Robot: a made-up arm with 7 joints.
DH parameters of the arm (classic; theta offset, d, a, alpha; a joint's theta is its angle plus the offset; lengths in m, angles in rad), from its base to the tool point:
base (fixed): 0 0 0 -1.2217
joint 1: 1.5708 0 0 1.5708
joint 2: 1.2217 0 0 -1.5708
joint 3: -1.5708 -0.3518 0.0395 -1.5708
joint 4: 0 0 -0.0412 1.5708
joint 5: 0 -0.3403 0 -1.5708
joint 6: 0 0 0 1.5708
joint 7: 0 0 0 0
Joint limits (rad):
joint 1: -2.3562..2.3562
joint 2: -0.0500..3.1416
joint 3: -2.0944..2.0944
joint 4: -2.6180..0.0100
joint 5: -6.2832..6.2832
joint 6: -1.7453..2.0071
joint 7: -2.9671..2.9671
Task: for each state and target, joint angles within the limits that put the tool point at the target. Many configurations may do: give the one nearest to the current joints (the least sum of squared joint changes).
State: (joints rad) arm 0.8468 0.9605 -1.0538 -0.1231 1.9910 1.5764 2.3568
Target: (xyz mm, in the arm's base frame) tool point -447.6 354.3 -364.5
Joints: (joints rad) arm 0.9359 0.9729 -1.0804 -0.7066 1.9910 1.5764 2.3568
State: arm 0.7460 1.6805 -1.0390 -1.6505 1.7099 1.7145 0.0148
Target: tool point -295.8 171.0 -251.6
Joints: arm 1.0256 1.5200 -1.2918 -2.0648 1.7099 1.7145 0.0148
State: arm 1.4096 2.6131 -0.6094 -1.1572 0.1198 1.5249 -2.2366
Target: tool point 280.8 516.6 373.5
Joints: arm 0.8031 2.4972 -0.7432 -0.2818 0.1198 1.5249 -2.2366
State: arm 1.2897 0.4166 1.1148 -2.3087 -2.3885 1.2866 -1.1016
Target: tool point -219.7 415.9 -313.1
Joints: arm 0.9852 0.3437 0.8679 -1.4826 -2.3885 1.2866 -1.1016
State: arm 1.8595 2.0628 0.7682 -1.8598 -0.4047 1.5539 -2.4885
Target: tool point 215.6 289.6 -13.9
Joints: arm 1.5986 1.5172 1.2370 -2.2841 -0.4047 1.5539 -2.4885
